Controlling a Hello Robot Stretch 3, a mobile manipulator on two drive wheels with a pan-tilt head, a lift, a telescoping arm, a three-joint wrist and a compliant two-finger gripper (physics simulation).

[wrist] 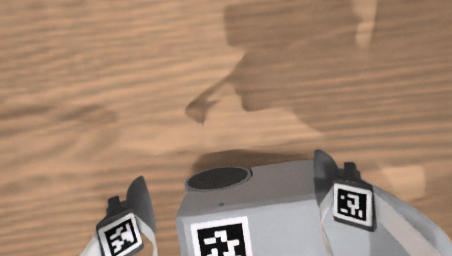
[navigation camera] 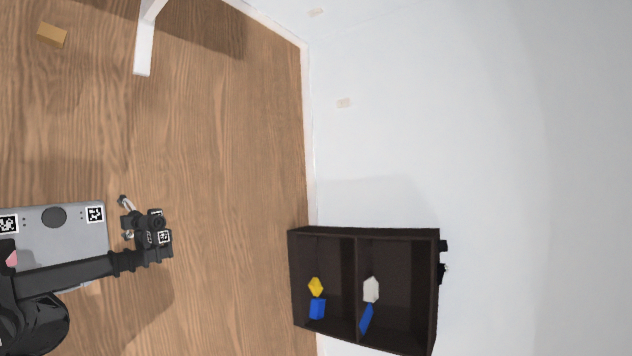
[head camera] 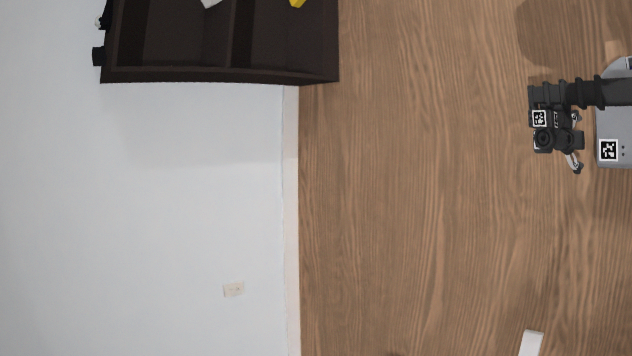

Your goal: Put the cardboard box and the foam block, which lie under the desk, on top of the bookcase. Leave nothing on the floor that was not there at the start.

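Where they show: robot's base, link origin: (navigation camera: 54, 216).
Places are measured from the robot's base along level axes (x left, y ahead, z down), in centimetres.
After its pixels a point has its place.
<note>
The cardboard box (navigation camera: 51, 34) {x 2.3, y 71.9, z -5.0 cm}, small and light brown, lies on the floor at the top left of the navigation view, near a white desk foot. The foam block does not show in the current views. The dark brown bookcase (head camera: 320, 75) {x -137.1, y -32.3, z -11.3 cm} (navigation camera: 363, 232) {x -146.0, y -30.9, z -59.0 cm} stands against the wall, at the top left of the head view and lower right of the navigation view. My gripper (head camera: 577, 142) {x -22.1, y -2.2, z -21.8 cm} (navigation camera: 125, 217) {x -22.1, y -2.2, z -21.8 cm} (wrist: 232, 181) {x -22.1, y -2.2, z -21.8 cm} is open and empty. Its fingers stand wide apart beside my base, across the floor from the bookcase and well away from the box.
The white desk foot (head camera: 531, 343) (navigation camera: 144, 50) rests on the floor. Black items (head camera: 99, 56) {x -152.3, y -40.2, z -109.0 cm} (navigation camera: 443, 245) {x -151.4, y -39.5, z -109.7 cm} stand on the bookcase top. Yellow (navigation camera: 315, 286) {x -148.4, y -78.4, z -14.5 cm}, blue (navigation camera: 317, 309) {x -144.8, y -97.0, z -17.1 cm} and white (navigation camera: 371, 289) {x -144.3, y -70.5, z -63.8 cm} things are in its compartments. My grey base (head camera: 612, 125) {x -11.6, y -6.9, z -16.0 cm} (navigation camera: 65, 240) {x -2.5, y -8.0, z -16.0 cm} (wrist: 280, 215) is close to the fingers.
</note>
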